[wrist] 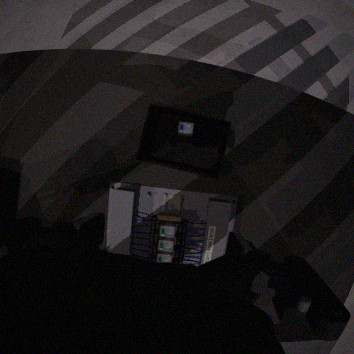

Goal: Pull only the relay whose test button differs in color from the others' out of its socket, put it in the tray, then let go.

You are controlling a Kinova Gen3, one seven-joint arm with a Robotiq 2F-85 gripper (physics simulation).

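Frame: origin at the arm's base, x ahead, y left, z up, level; centimetres.
Seen in the pictures: gripper, fingertip midpoint: (163,237).
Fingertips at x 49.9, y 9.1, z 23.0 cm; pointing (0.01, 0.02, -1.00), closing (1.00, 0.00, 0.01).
Note:
Offsets run from my fingertips to a thing's top centre. "*": to the spot under its first point. Level surfaces: height alone.
A pale relay with a blue test button @(dy +12.3, dx +0.1, dz -27.3 cm) (186,128) lies inside the dark tray @(* dy +4.5, dx -0.3, dz -28.4 cm) (178,168), near its far wall. Three pale relays with green test buttons, the upper @(dy -6.9, dx -0.8, dz -25.0 cm) (167,231), the middle (165,245) and the lower @(dy -12.5, dx -0.8, dz -25.0 cm) (164,258), sit in a column in the cabinet (120,220). The lower one is partly cut off by the dark gripper body. My gripper (163,237) is open and empty, its fingers wide apart at the left and right in the wrist view. It stands high and apart from the tray and the blue-button relay.
Dark and blue wires run on both sides of the relay column. A tan block @(dy -5.1, dx -0.9, dz -27.9 cm) (170,218) lies just above the upper relay in the view. The cabinet's raised side walls stand left and right. The round dark table top @(dz -31.9 cm) (65,105) ends in a curved edge beyond the tray.

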